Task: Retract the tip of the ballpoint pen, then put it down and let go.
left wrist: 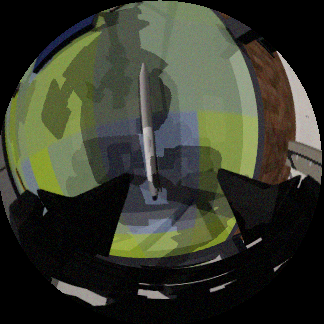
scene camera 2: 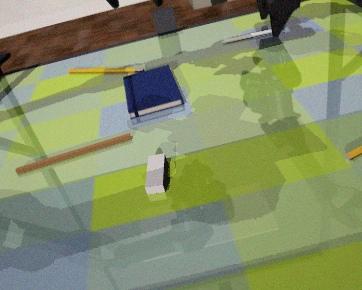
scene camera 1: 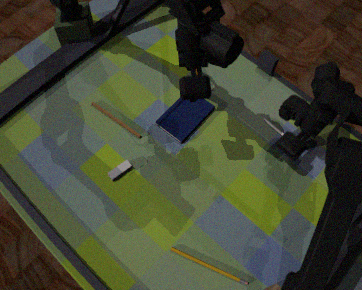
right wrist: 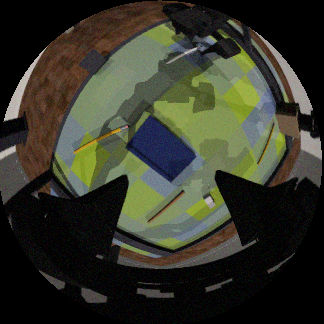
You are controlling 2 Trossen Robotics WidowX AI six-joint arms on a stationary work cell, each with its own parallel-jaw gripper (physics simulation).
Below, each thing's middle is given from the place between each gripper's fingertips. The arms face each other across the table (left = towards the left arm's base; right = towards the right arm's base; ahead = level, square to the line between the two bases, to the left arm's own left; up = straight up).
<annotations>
The ballpoint pen (left wrist: 145,104) is 3 cm ahead of my left hand and 4 cm to the right of it.
The ballpoint pen is 180 mm behind my right hand, 170 mm to the left of it and 140 mm below it.
</annotations>
